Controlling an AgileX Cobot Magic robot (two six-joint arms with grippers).
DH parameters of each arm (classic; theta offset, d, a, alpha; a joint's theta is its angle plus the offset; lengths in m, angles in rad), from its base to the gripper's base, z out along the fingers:
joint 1: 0 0.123 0 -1.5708
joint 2: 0.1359 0 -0.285 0
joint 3: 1.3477 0 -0.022 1.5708
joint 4: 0 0.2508 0 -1.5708
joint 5: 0 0 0.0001 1.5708
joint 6: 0 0.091 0 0
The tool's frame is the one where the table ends.
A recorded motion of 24 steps. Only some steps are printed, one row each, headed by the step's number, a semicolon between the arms.
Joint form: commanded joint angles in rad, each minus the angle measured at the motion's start. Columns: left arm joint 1, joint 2, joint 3, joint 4, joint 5, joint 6; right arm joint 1, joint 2, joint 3, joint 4, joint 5, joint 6.
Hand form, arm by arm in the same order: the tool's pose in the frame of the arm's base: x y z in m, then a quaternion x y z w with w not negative. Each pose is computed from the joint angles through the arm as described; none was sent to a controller.
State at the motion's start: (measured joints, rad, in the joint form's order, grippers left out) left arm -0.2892 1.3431 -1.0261 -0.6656 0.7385 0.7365; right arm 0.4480 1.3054 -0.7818 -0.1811 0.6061 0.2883
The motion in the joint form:
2: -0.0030 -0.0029 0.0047 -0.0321 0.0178 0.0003; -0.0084 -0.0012 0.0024 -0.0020 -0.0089 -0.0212
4: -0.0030 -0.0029 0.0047 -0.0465 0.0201 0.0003; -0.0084 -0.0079 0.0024 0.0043 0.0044 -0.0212
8: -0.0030 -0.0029 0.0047 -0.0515 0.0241 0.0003; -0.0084 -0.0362 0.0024 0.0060 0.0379 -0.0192
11: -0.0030 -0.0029 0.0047 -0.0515 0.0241 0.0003; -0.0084 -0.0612 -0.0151 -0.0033 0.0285 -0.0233
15: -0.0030 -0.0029 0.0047 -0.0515 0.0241 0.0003; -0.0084 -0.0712 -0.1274 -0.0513 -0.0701 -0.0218
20: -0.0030 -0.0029 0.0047 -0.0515 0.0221 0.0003; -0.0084 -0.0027 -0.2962 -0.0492 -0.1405 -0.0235
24: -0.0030 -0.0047 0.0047 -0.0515 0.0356 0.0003; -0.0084 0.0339 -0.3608 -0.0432 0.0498 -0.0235
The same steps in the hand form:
2: 0.2523 -0.1178 0.3088 0.29431 0.86763 -0.22930 0.32867; 0.2267 0.0963 0.2417 -0.14179 0.95159 0.02595 0.27148
4: 0.2521 -0.1186 0.3092 0.29066 0.86731 -0.23559 0.32830; 0.2249 0.0956 0.2427 -0.13918 0.95296 0.02659 0.26795
8: 0.2517 -0.1189 0.3093 0.29002 0.86732 -0.23836 0.32683; 0.2196 0.0927 0.2480 -0.13566 0.95406 0.02501 0.26596
11: 0.2517 -0.1189 0.3093 0.29002 0.86732 -0.23836 0.32683; 0.2198 0.0924 0.2595 -0.13861 0.94625 0.02871 0.29083
15: 0.2517 -0.1189 0.3093 0.29002 0.86732 -0.23836 0.32683; 0.2375 0.0998 0.3021 -0.14777 0.90605 0.04576 0.39389
20: 0.2519 -0.1189 0.3094 0.28963 0.86724 -0.23799 0.32767; 0.2654 0.1145 0.3423 -0.14339 0.87016 0.07172 0.46597
24: 0.2504 -0.1190 0.3094 0.29242 0.86744 -0.24045 0.32284; 0.2679 0.1123 0.3394 -0.13444 0.90595 0.04277 0.39919

